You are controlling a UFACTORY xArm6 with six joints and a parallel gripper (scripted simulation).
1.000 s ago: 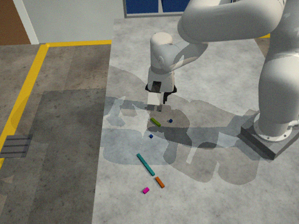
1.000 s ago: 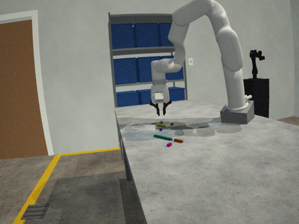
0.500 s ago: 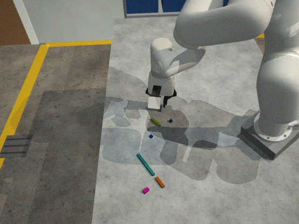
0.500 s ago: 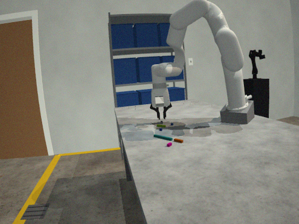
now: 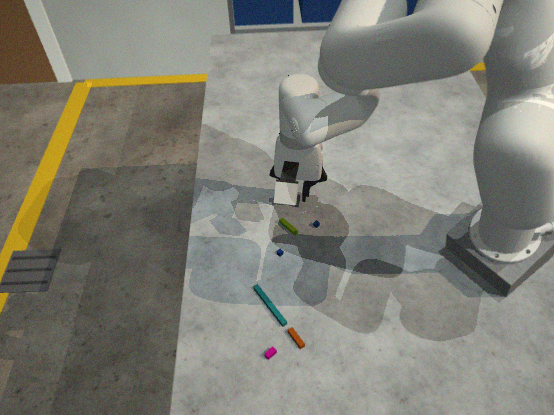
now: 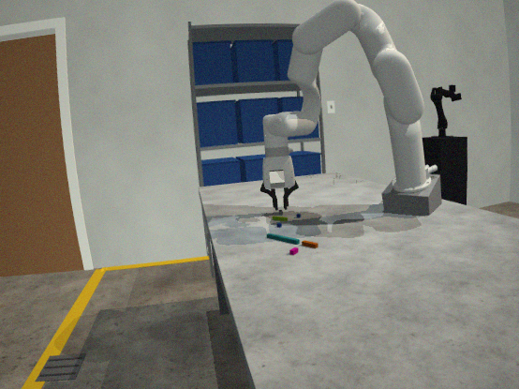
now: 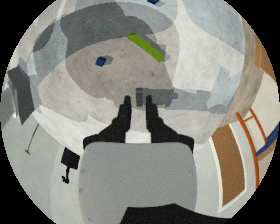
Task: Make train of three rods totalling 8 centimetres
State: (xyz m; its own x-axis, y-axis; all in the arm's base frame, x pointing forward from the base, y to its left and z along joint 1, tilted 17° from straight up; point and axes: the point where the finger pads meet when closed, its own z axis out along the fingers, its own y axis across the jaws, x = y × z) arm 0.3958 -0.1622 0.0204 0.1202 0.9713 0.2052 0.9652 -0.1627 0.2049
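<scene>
The grey rod lies 3 cm below my hand. The rest, counted from my hand: turquoise rod: 27 cm to the left, 6 cm ahead, 3 cm below; orange rod: 34 cm to the left, 3 cm below, 1 cm ahead; lime rod: 8 cm to the left, 3 cm below, 2 cm ahead.
</scene>
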